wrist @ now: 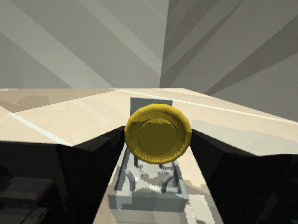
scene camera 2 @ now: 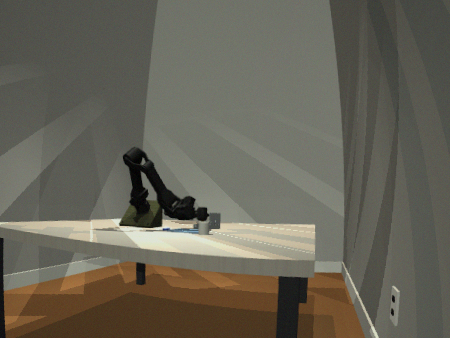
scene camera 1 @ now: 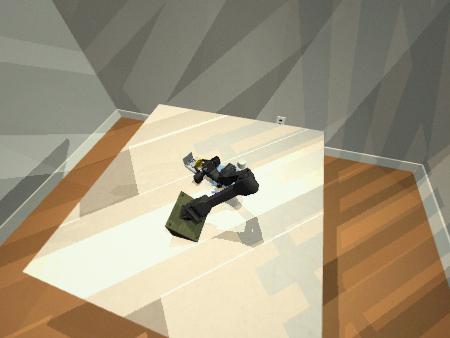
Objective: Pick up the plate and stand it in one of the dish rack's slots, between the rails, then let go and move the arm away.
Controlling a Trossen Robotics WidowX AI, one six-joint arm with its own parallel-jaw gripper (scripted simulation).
Scene:
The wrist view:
my gripper: 157,131
yellow plate: 159,134, held by my gripper
dish rack: 136,184

